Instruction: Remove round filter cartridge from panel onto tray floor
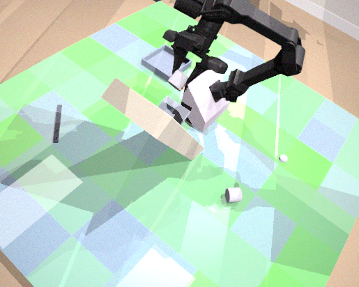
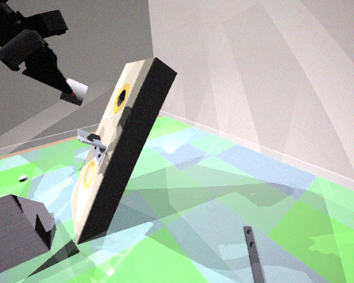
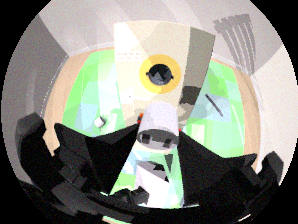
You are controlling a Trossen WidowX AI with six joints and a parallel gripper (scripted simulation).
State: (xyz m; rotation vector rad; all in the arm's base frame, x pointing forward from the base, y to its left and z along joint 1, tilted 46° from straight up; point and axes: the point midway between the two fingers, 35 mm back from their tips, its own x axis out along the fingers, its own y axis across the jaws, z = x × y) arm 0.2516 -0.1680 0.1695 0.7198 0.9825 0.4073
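Now: gripper tip 320 mm past the grey-blue tray, 290 mm to the left of it and 300 mm above it. From my gripper tip the other things lie so: grey bracket (20 mm ahead, 10 mm to the left, 130 mm below); then round white filter cartridge (right at my gripper tip).
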